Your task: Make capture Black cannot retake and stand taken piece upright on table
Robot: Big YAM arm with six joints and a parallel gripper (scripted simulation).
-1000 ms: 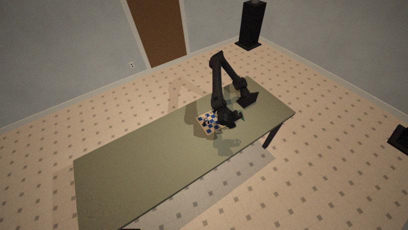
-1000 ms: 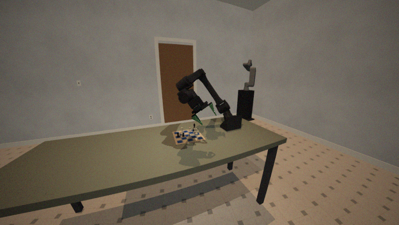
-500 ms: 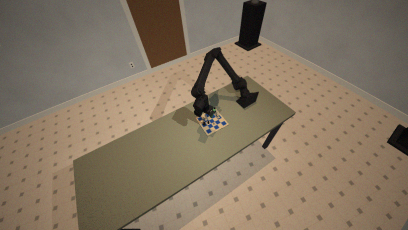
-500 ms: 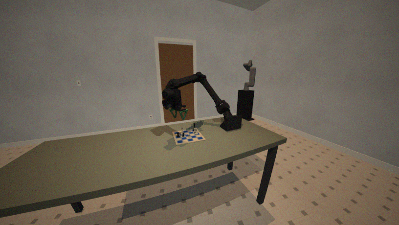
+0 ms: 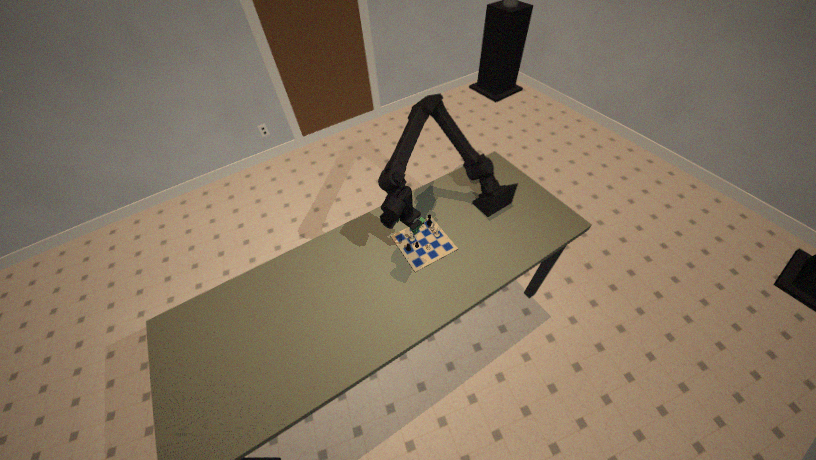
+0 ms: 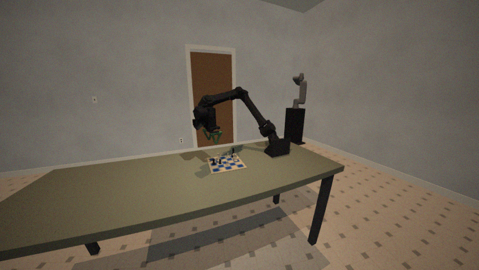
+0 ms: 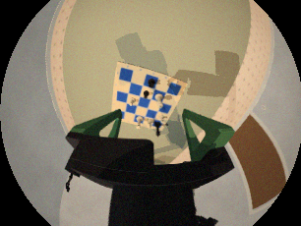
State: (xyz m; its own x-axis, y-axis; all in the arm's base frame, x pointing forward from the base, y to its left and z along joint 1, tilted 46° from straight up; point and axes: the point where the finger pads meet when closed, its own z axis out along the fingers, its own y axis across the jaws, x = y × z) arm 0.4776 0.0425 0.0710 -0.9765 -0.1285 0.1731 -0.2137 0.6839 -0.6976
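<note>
Now: hand 4 cm past the white chess piece, 3 cm to the left of it and 13 cm above it. The rest, counted from my hand: blue-and-cream chessboard 7 cm behind, 1 cm to the left, 16 cm below.
</note>
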